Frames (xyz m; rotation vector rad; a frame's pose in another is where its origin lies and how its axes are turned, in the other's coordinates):
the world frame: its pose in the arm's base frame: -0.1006 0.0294 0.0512 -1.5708 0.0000 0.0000
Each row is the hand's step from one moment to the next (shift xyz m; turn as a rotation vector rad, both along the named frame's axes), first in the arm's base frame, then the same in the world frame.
Working: the arm's base frame: its pose in the world frame: 0.1006 0.0512 -0.0294 1.5708 0.0000 0.0000

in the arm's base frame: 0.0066 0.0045 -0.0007 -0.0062 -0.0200 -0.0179
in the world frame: 0.0066 0.0007 0.0045 -0.0062 0.0179 -0.0200
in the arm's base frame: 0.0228 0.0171 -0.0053 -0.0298 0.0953 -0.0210
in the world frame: 0.0228 0.0053 0.0171 -0.0298 0.0210 0.0953
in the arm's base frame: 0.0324 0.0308 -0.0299 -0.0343 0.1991 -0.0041
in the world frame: 0.0324 0.0299 0.0308 -0.0343 0.0041 0.1991
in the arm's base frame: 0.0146 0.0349 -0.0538 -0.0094 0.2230 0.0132
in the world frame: 0.0146 0.0538 0.0349 -0.0094 -0.0132 0.2230
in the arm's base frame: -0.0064 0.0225 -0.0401 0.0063 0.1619 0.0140
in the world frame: -0.0064 0.0401 0.0225 0.0063 -0.0140 0.1619
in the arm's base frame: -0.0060 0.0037 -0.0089 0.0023 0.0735 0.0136
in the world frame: -0.0060 0.0089 0.0037 0.0023 -0.0136 0.0735
